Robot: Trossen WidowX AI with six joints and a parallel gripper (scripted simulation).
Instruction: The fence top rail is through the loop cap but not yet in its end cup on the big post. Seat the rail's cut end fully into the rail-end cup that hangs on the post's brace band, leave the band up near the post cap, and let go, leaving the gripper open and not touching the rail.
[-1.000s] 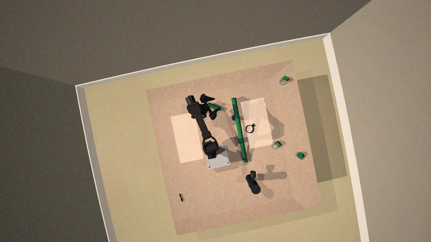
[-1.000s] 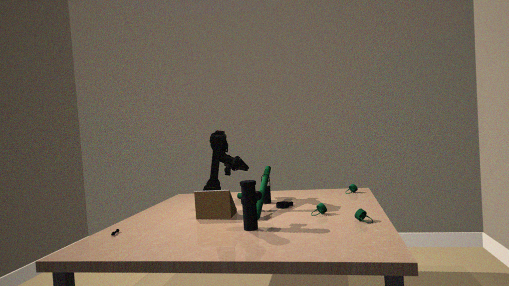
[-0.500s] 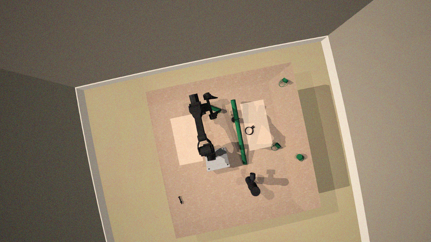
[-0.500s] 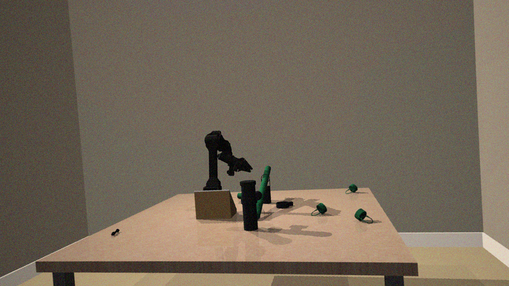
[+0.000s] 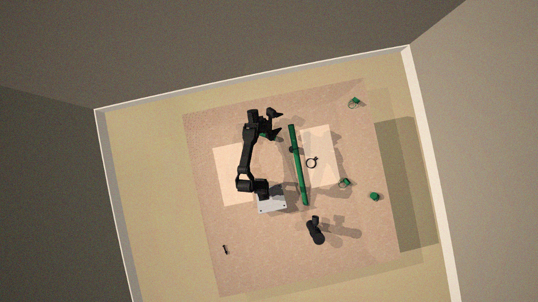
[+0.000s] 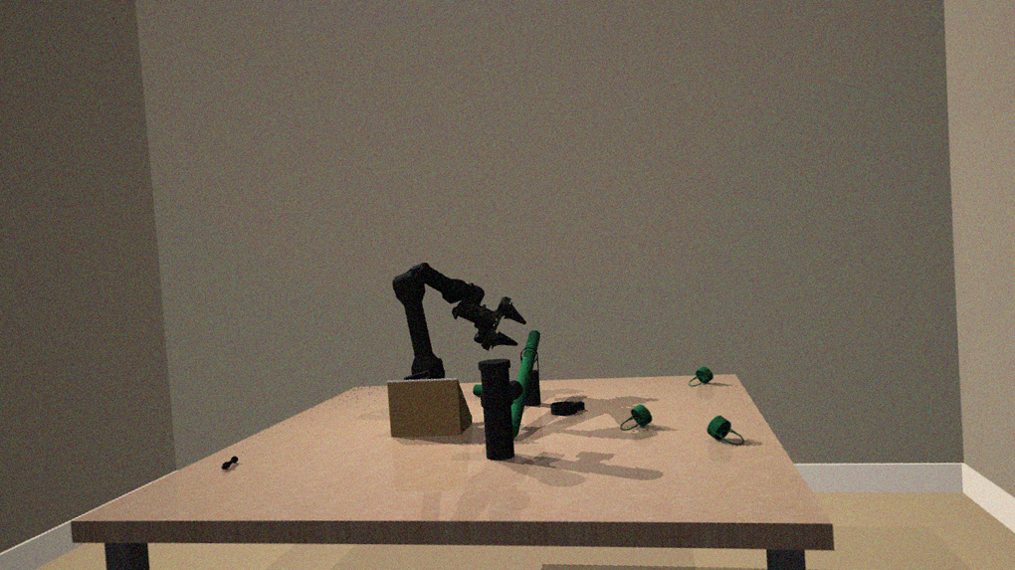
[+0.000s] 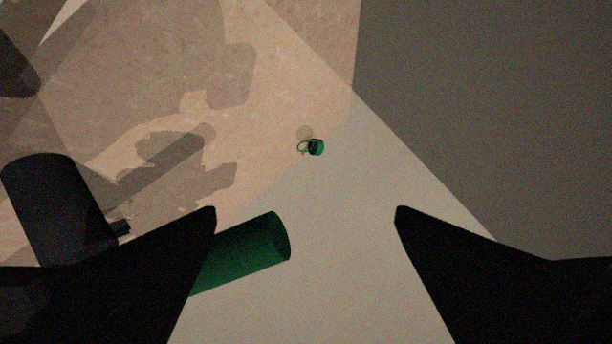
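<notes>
My gripper tip is 640 mm to the left of the dark cup, 90 mm short of it and 60 mm above it. Round my gripper tip: loop cap (170 mm to the right, 80 mm below, 50 mm ahead); green tube (170 mm below, 100 mm behind, 50 mm to the right); black bolt (750 mm to the right, 530 mm behind, 180 mm below).
</notes>
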